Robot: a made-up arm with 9 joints. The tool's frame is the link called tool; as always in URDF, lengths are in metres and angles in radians. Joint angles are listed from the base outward.
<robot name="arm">
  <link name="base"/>
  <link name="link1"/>
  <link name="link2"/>
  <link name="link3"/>
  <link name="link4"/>
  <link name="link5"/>
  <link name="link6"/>
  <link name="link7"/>
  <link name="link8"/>
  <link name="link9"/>
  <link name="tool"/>
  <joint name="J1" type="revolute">
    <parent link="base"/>
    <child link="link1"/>
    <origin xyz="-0.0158 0.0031 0.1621" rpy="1.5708 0 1.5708"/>
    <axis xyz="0 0 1"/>
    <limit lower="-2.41" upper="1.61"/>
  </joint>
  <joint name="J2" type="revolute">
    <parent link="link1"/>
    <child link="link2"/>
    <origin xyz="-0.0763 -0.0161 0.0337" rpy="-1.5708 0 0"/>
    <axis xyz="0 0 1"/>
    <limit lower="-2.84" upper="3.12"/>
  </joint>
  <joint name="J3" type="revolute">
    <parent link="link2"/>
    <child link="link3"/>
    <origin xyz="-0.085 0.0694 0.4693" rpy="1.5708 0 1.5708"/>
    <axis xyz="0 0 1"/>
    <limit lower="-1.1" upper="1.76"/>
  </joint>
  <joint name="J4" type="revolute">
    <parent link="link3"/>
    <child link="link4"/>
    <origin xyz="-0.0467 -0.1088 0.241" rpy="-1.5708 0 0"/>
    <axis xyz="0 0 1"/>
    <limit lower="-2" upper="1.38"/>
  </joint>
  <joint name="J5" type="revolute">
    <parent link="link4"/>
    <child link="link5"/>
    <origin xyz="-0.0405 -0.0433 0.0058" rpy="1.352 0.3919 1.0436"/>
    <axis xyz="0 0 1"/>
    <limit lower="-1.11" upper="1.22"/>
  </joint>
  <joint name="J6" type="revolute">
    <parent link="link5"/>
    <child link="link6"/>
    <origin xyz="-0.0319 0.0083 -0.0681" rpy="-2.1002 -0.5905 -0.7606"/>
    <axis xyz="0 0 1"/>
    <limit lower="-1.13" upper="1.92"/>
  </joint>
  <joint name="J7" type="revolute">
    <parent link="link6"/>
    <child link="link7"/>
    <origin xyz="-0.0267 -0.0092 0.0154" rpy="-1.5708 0 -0.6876"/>
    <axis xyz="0 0 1"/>
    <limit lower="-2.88" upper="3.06"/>
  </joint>
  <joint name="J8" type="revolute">
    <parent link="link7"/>
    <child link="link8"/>
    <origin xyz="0.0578 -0.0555 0.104" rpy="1.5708 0 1.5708"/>
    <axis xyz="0 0 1"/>
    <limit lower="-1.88" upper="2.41"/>
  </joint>
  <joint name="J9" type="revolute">
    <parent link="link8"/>
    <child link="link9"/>
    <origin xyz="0.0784 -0.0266 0.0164" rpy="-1.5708 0 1.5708"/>
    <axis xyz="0 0 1"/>
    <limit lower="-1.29" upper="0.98"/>
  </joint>
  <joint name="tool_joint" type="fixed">
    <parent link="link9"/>
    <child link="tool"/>
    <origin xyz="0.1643 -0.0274 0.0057" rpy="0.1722 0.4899 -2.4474"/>
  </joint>
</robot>
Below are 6 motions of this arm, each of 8 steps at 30 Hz.
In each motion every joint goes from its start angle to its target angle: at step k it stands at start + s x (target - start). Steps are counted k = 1, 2, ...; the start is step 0. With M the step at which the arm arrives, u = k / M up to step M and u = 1 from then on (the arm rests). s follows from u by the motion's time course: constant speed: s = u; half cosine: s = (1 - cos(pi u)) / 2; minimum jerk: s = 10 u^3 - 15 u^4 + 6 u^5.
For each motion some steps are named. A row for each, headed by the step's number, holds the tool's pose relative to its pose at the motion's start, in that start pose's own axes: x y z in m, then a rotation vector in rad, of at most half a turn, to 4 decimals.
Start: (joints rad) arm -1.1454 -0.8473 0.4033 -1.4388 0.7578 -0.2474 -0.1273 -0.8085 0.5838
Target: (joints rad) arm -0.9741 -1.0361 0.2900 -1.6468 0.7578 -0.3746 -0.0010 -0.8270 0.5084
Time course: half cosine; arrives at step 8
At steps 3, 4, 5, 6, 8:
3: 0.0171 -0.0101 -0.0134 -0.0659 0.1006 -0.1284
4: 0.0272 -0.0169 -0.0228 -0.1064 0.1655 -0.2069
5: 0.0369 -0.0243 -0.0329 -0.1467 0.2323 -0.2844
6: 0.0447 -0.0308 -0.0422 -0.1810 0.2902 -0.3492
8: 0.0513 -0.0370 -0.0510 -0.2121 0.3435 -0.4070

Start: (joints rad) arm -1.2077 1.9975 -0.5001 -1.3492 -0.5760 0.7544 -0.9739 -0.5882 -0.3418
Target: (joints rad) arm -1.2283 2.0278 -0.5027 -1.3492 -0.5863 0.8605 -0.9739 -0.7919 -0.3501
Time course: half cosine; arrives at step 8
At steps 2, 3, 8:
2: 0.0012 -0.0015 -0.0009 -0.0043 -0.0204 0.0059
3: 0.0025 -0.0030 -0.0019 -0.0087 -0.0431 0.0123
8: 0.0088 -0.0093 -0.0052 -0.0253 -0.1407 0.0392

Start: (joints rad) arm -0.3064 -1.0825 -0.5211 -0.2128 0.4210 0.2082 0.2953 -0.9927 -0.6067
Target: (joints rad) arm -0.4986 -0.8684 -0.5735 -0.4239 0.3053 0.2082 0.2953 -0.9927 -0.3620
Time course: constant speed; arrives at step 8
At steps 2, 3, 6, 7, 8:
2: 0.0089 0.0045 -0.0146 -0.0315 -0.0378 0.1155
3: 0.0140 0.0068 -0.0218 -0.0479 -0.0581 0.1718
6: 0.0314 0.0145 -0.0428 -0.0995 -0.1241 0.3340
7: 0.0379 0.0174 -0.0496 -0.1175 -0.1478 0.3857
8: 0.0448 0.0205 -0.0562 -0.1361 -0.1722 0.4362

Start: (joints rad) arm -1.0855 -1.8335 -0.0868 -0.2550 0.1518 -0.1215 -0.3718 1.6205 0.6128
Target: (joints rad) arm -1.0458 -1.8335 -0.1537 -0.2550 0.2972 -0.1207 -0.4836 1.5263 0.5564
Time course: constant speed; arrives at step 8
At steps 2, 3, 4, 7, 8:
2: -0.0072 0.0012 -0.0006 0.0005 -0.0130 0.0219
3: -0.0108 0.0018 -0.0009 0.0009 -0.0201 0.0328
4: -0.0143 0.0024 -0.0011 0.0014 -0.0276 0.0436
7: -0.0247 0.0041 -0.0019 0.0037 -0.0523 0.0756
8: -0.0281 0.0046 -0.0021 0.0047 -0.0613 0.0861

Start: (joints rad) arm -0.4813 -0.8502 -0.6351 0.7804 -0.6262 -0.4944 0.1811 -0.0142 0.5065
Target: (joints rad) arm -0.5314 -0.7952 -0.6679 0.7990 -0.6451 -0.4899 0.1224 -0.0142 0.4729
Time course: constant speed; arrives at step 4
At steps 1, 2, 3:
1: 0.0055 0.0013 -0.0043 0.0227 -0.0291 0.0139
2: 0.0110 0.0027 -0.0085 0.0459 -0.0580 0.0276
3: 0.0164 0.0042 -0.0126 0.0696 -0.0868 0.0411

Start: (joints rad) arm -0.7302 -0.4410 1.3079 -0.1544 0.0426 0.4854 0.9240 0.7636 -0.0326
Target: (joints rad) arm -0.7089 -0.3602 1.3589 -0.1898 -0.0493 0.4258 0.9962 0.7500 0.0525
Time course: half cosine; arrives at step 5
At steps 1, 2, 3, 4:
1: -0.0027 0.0011 0.0002 0.0000 0.0055 -0.0009
2: -0.0099 0.0036 0.0008 -0.0003 0.0202 -0.0032
3: -0.0191 0.0065 0.0016 -0.0011 0.0390 -0.0057
4: -0.0267 0.0084 0.0023 -0.0022 0.0547 -0.0075

